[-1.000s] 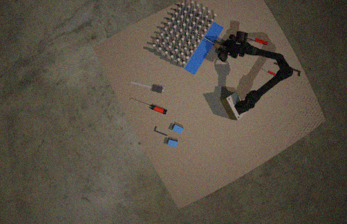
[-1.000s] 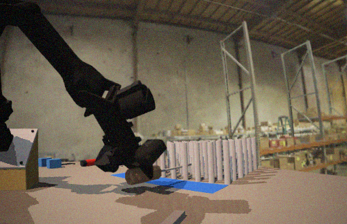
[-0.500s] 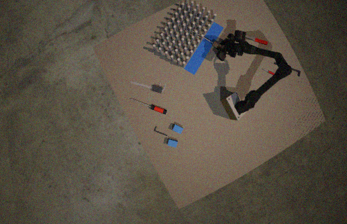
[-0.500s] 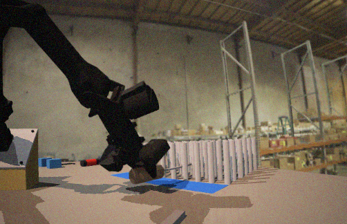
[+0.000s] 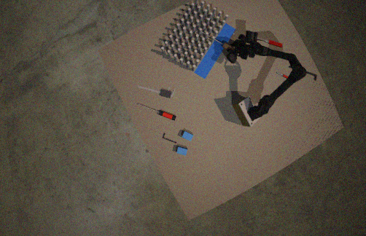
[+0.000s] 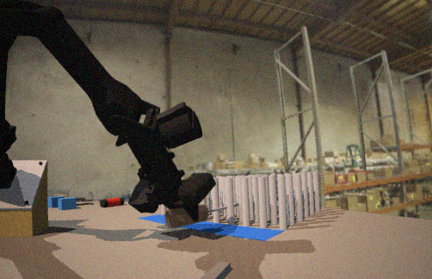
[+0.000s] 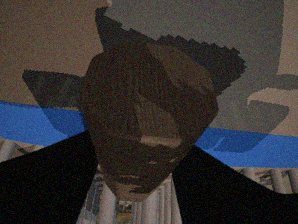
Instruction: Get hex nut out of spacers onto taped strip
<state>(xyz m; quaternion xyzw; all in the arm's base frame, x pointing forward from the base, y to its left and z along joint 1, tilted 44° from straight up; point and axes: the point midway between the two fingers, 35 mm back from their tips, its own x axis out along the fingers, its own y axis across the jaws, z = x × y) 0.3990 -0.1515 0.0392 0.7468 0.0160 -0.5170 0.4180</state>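
Right now my gripper tip is 7 cm to the right of the blue taped strip, 4 cm short of it and 3 cm above it. Round my gripper tip: wooden-handled tool (9 cm ahead, 5 cm to the left).
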